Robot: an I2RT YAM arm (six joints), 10 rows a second.
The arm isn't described. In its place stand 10 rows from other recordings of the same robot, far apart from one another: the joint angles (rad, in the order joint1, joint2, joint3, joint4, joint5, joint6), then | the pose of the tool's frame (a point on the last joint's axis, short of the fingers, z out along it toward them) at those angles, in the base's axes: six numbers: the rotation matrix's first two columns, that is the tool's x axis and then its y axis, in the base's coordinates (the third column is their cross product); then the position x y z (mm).
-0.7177, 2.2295, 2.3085, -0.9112, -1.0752, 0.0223 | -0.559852 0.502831 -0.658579 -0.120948 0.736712 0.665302 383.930 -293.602 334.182
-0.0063, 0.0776, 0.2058, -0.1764, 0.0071, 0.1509 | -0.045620 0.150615 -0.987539 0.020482 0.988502 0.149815 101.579 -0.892 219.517
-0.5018, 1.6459, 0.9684, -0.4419, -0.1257, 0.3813 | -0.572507 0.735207 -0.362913 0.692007 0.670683 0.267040 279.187 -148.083 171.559
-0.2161, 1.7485, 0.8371, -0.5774, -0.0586, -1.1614 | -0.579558 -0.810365 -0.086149 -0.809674 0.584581 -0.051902 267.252 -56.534 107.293
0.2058, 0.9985, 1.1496, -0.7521, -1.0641, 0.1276 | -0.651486 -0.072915 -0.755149 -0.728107 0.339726 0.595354 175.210 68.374 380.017
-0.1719, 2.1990, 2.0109, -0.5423, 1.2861, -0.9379 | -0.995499 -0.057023 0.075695 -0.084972 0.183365 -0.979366 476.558 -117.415 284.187
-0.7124, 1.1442, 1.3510, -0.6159, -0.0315, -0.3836 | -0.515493 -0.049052 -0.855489 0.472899 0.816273 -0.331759 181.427 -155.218 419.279
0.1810, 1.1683, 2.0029, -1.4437, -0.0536, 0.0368 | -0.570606 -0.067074 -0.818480 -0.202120 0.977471 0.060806 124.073 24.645 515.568
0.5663, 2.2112, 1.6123, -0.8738, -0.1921, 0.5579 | -0.999652 -0.019741 0.017500 -0.015562 0.976919 0.213042 354.668 233.539 128.212
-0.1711, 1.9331, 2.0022, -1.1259, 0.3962, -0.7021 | -0.877319 -0.453030 -0.158349 -0.291487 0.765147 -0.574096 398.098 -82.729 344.099
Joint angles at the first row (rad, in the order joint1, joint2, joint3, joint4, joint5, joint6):
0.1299 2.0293 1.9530 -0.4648 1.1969 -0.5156
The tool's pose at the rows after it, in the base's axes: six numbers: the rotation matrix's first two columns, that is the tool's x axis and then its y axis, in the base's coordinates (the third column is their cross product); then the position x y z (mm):
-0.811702 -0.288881 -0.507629 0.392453 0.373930 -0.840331 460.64 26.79 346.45
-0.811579 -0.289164 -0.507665 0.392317 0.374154 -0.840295 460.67 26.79 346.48
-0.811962 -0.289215 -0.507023 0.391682 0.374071 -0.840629 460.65 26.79 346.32
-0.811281 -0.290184 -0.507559 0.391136 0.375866 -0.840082 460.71 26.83 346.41
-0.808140 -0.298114 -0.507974 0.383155 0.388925 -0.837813 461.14 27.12 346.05
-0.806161 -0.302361 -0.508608 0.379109 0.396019 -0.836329 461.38 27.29 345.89
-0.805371 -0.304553 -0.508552 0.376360 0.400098 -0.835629 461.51 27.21 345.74
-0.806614 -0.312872 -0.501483 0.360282 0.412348 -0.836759 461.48 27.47 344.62
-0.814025 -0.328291 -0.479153 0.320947 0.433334 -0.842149 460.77 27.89 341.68
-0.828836 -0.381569 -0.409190 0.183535 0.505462 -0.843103 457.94 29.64 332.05
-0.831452 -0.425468 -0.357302 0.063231 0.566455 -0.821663 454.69 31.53 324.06
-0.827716 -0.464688 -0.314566 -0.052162 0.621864 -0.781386 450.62 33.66 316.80
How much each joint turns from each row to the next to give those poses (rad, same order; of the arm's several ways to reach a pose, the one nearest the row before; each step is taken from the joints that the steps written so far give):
0.0000 0.0000 0.0003 -0.0027 -0.0027 0.0000
0.0000 0.0000 0.0001 0.0004 -0.0004 -0.0004
0.0000 0.0000 -0.0004 -0.0004 0.0000 0.0000
0.0000 0.0000 0.0004 0.0000 -0.0023 0.0001
0.0000 0.0000 0.0000 -0.0007 -0.0175 -0.0008
0.0000 -0.0001 -0.0001 -0.0001 -0.0095 -0.0004
-0.0004 0.0001 0.0001 -0.0007 -0.0058 0.0000
0.0000 0.0000 0.0000 -0.0107 -0.0179 0.0000
0.0000 0.0000 0.0000 -0.0317 -0.0328 0.0008
0.0000 0.0000 -0.0001 -0.1010 -0.1186 -0.0004
0.0000 0.0000 0.0001 -0.0836 -0.1088 0.0000
0.0000 -0.0004 0.0000 -0.0794 -0.1091 0.0004

